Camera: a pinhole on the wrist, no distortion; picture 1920 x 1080 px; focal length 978.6 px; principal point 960.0 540.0 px. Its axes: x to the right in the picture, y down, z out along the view. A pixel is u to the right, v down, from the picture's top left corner.
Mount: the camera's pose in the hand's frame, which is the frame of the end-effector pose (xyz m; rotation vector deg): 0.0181 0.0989 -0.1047 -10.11 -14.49 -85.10
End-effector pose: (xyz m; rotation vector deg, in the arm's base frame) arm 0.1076 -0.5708 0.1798 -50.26 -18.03 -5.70
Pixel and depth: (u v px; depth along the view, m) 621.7 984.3 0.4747
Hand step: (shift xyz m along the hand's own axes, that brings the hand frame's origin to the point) 0.1940 0.4021 0.3147
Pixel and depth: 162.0 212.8 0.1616
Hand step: -0.0540 0.2647 0.0124
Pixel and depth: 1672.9 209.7 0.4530
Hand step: -0.1388 -0.1074 0.4152
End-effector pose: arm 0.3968 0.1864 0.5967 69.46 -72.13 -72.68
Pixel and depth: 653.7 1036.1 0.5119
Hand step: 0.2359 0.4119 0.3532
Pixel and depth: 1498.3 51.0 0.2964
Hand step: -0.1360 0.0108 0.2192
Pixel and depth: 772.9 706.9 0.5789
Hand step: 0.0751 0.3696 0.4250
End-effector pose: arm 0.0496 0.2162 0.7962 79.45 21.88 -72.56
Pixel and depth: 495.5 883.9 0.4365
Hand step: 0.1315 0.4281 0.2638
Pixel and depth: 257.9 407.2 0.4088
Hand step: -0.0807 0.4865 0.2056
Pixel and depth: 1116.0 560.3 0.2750
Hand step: 0.0106 0.1317 0.1718
